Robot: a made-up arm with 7 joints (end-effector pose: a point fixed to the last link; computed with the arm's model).
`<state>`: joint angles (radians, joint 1 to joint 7).
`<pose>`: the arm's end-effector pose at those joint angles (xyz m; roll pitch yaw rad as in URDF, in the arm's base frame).
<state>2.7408 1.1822 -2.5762 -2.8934 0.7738 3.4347 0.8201</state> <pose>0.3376 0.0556 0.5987 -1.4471 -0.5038 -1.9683</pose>
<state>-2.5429 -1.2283 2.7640 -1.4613 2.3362 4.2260 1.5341</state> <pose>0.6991 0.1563 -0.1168 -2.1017 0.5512 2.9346</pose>
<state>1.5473 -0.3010 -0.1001 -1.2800 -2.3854 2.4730 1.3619</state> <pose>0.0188 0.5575 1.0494 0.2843 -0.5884 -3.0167</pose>
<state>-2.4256 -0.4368 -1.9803 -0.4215 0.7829 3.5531 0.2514</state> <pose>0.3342 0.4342 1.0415 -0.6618 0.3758 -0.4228</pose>
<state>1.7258 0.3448 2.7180 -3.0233 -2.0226 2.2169 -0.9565</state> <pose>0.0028 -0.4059 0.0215 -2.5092 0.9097 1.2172</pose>
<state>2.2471 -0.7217 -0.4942 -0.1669 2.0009 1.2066 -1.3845</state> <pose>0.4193 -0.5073 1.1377 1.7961 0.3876 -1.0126</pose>
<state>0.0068 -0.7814 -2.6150 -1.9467 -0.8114 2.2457 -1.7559</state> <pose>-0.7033 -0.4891 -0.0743 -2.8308 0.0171 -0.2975</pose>
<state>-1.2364 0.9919 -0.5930 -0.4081 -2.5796 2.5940 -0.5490</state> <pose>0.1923 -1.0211 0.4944 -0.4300 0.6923 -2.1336</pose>
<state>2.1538 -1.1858 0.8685 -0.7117 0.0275 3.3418 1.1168</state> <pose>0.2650 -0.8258 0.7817 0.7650 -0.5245 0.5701</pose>
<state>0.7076 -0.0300 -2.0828 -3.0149 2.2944 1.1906 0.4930</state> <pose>0.1184 -0.3609 -0.1139 0.6710 0.9501 0.2745</pose>
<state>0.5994 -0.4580 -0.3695 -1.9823 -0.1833 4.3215 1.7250</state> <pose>0.4478 0.0349 0.8000 -0.3710 0.0332 -1.1656</pose>
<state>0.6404 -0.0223 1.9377 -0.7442 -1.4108 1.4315 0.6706</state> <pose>-0.4604 0.2879 1.2241 2.6999 -1.3604 1.4785</pose>
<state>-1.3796 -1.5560 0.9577 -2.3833 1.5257 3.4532 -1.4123</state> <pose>0.4141 0.1278 0.6844 0.7733 -0.5152 1.1474</pose>
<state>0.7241 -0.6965 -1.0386 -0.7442 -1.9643 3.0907 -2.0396</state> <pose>0.0162 -0.4604 1.1248 0.2342 0.6686 -0.8818</pose>
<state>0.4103 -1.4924 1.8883 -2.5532 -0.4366 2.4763 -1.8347</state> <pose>-0.2070 0.6187 -0.0407 -1.3473 0.6188 -0.9742</pose>
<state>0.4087 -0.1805 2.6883 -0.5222 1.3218 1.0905 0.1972</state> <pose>-0.5609 -0.1156 1.1996 -2.2520 -0.4675 -2.6803</pose>
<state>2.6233 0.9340 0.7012 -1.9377 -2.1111 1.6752 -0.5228</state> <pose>-0.7717 -0.2117 -0.1679 2.8569 1.1940 -1.3501</pose>
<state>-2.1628 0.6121 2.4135 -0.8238 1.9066 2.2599 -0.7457</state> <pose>0.2446 -0.4349 1.2045 0.1466 -0.4007 -1.5188</pose>
